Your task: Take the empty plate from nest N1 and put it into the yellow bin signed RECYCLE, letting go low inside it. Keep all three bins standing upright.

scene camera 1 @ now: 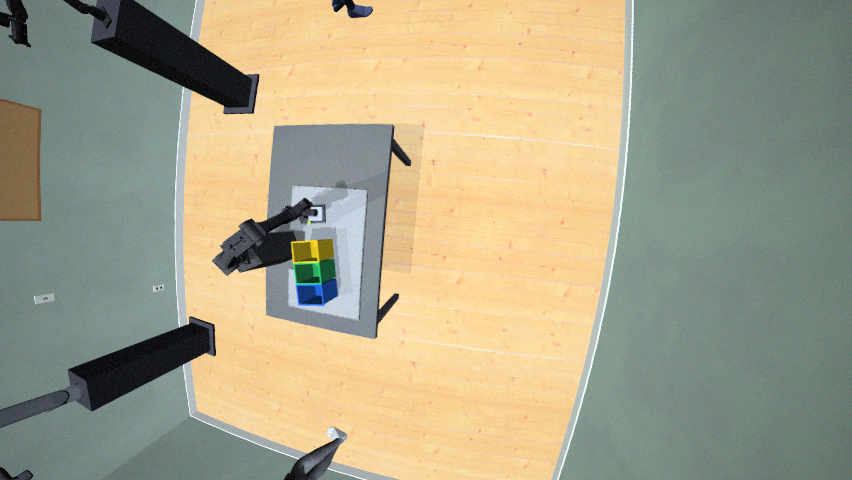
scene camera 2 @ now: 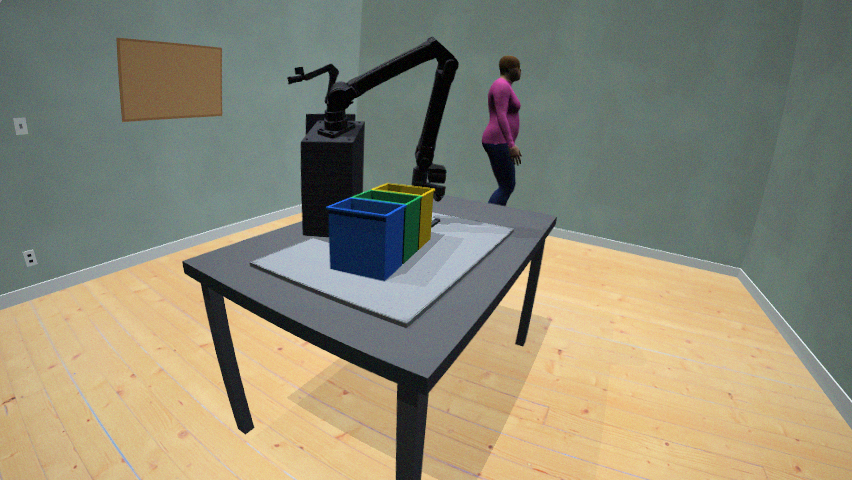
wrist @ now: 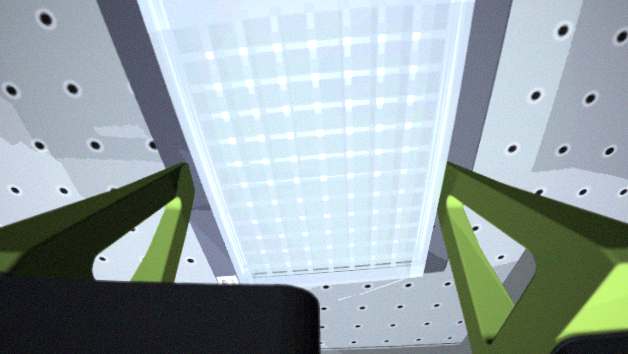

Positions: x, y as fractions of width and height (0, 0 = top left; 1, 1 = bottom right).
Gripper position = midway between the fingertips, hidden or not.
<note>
In view: my gripper (wrist: 0.50, 0.50), a yellow bin (scene camera 2: 0.50, 0.42), a green bin (scene camera 2: 0.48, 0.44), a blue bin (scene camera 2: 0.43, 0.49) and a clear gridded plate (wrist: 0.51, 0.40).
The yellow bin shows as well in scene camera 1 (scene camera 1: 0.37, 0.52). The green bin also shows in scene camera 1 (scene camera 1: 0.36, 0.57). The blue bin shows as well in scene camera 1 (scene camera 1: 0.36, 0.61). The wrist view does not show the yellow bin: it is out of frame. The wrist view misses the green bin: it is out of frame.
</note>
